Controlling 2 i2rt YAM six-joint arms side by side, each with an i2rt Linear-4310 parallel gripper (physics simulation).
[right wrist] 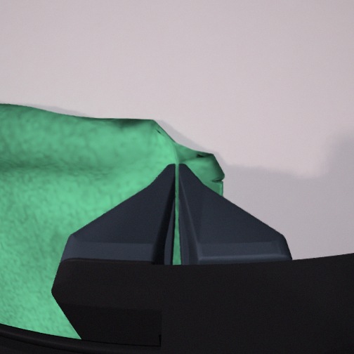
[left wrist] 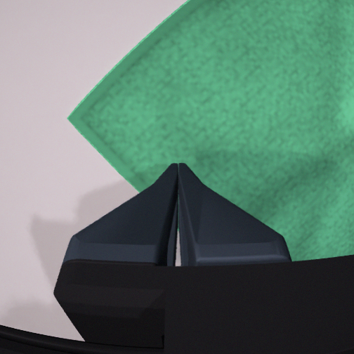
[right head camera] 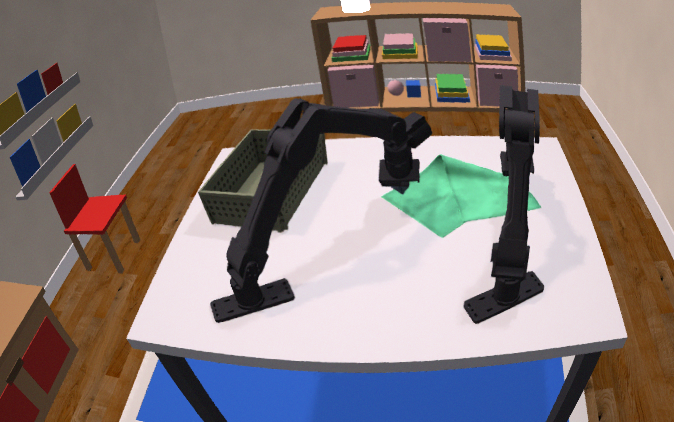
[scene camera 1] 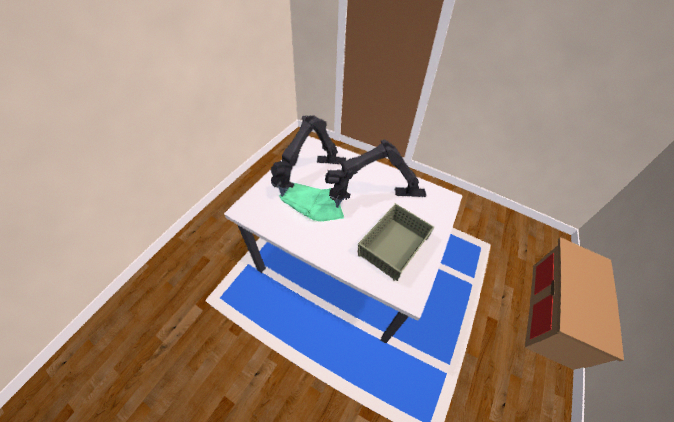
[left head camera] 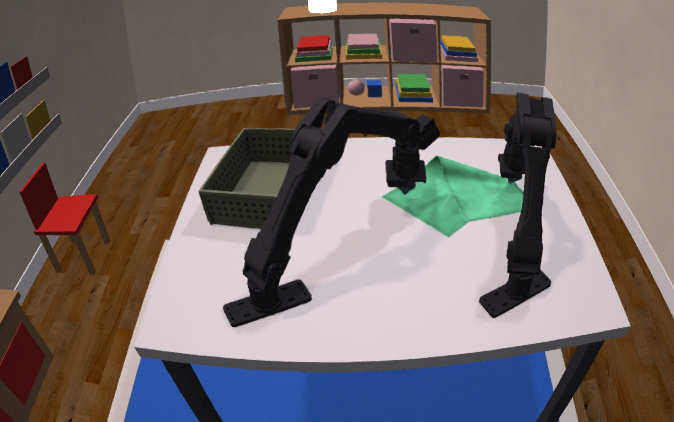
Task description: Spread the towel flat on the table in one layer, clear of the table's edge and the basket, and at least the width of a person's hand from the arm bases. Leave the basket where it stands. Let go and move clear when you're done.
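The green towel [left head camera: 445,200] [right head camera: 447,200] [scene camera 1: 312,202] [left wrist: 225,90] [right wrist: 65,165] lies on the table with wrinkles and a crease across it, in an irregular outline. My left gripper [left head camera: 406,192] [right head camera: 401,192] [scene camera 1: 338,204] [left wrist: 177,174] is shut near its left corner in the head views; the cloth there looks smooth, with no pinch seen at the tips. My right gripper [scene camera 1: 282,193] [right wrist: 176,175] is shut on the towel's other end, where the cloth gathers at the fingertips. The olive basket [left head camera: 237,207] [right head camera: 242,207] [scene camera 1: 378,262] stands apart from the towel.
The white table [left head camera: 350,320] [right head camera: 350,320] [scene camera 1: 300,237] carries both arm bases [left head camera: 267,302] [left head camera: 516,295] at the near side in the head views. The left arm passes in front of the basket. A shelf unit [left head camera: 385,11] stands behind the table.
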